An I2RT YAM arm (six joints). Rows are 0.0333 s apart.
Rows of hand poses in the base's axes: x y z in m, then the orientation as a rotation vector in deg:
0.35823, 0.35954, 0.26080, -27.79, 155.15, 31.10
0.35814, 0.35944, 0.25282, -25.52, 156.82, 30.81
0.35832, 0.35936, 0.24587, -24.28, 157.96, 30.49
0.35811, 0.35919, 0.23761, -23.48, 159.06, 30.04
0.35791, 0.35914, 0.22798, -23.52, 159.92, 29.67
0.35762, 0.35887, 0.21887, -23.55, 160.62, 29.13
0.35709, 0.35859, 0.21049, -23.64, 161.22, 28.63
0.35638, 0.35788, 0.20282, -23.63, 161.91, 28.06
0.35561, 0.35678, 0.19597, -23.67, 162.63, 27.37
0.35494, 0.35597, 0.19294, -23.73, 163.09, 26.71
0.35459, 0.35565, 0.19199, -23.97, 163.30, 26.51
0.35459, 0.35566, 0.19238, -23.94, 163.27, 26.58
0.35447, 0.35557, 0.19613, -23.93, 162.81, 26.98
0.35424, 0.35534, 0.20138, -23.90, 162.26, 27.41
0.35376, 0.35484, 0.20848, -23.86, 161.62, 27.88
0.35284, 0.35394, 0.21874, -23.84, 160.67, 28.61
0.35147, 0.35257, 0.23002, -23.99, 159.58, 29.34
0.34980, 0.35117, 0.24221, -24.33, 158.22, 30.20
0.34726, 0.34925, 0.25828, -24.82, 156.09, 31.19
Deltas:
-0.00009, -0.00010, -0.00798, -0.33, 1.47, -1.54
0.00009, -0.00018, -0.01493, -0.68, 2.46, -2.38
-0.00012, -0.00035, -0.02319, -1.16, 3.38, -2.93
-0.00032, -0.00040, -0.03282, -1.64, 4.09, -2.91
-0.00061, -0.00067, -0.04193, -2.17, 4.61, -2.92
-0.00114, -0.00095, -0.05031, -2.67, 5.04, -2.89
-0.00185, -0.00166, -0.05798, -3.21, 5.55, -2.94
-0.00262, -0.00276, -0.06483, -3.84, 6.05, -2.96
-0.00329, -0.00357, -0.06786, -4.39, 6.32, -2.99
-0.00364, -0.00389, -0.06881, -4.60, 6.46, -2.84
-0.00364, -0.00388, -0.06842, -4.54, 6.45, -2.85
-0.00376, -0.00397, -0.06467, -4.17, 6.12, -2.83
-0.00399, -0.00420, -0.05942, -3.75, 5.71, -2.83
-0.00447, -0.00470, -0.05232, -3.28, 5.22, -2.83
-0.00539, -0.00560, -0.04206, -2.56, 4.51, -2.80
-0.00676, -0.00697, -0.03078, -1.82, 3.68, -2.66
-0.00843, -0.00837, -0.01859, -0.94, 2.63, -2.38
-0.01097, -0.01029, -0.00252, 0.22, 0.90, -2.01

